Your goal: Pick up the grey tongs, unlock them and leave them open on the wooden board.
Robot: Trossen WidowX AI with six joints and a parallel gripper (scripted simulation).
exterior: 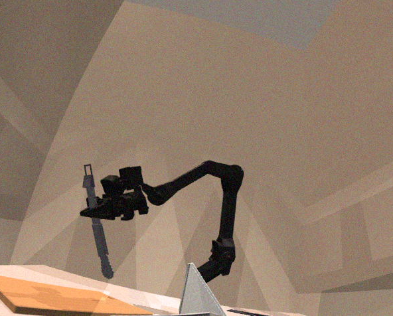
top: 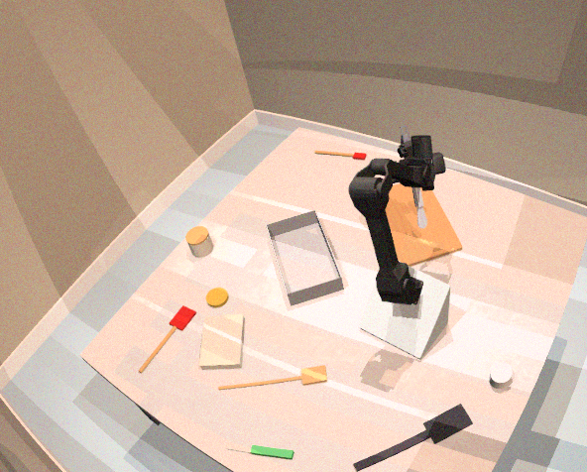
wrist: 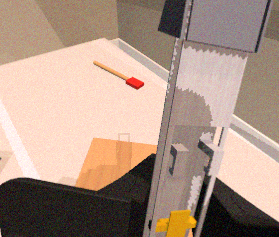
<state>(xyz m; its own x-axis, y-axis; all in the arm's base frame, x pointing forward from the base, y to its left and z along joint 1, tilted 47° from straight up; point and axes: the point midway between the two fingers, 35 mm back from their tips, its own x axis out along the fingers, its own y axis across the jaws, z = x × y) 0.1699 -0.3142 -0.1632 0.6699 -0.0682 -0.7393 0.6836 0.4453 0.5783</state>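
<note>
My gripper tip is 30 mm past the yellow lock piece, 20 mm to the right of it and 20 mm below it. Also, from my gripper tip: red-headed spatula 380 mm ahead, 220 mm below, 180 mm to the right; wooden board 210 mm below, 20 mm to the left; grey roasting tin 320 mm to the left, 200 mm ahead, 190 mm below.
</note>
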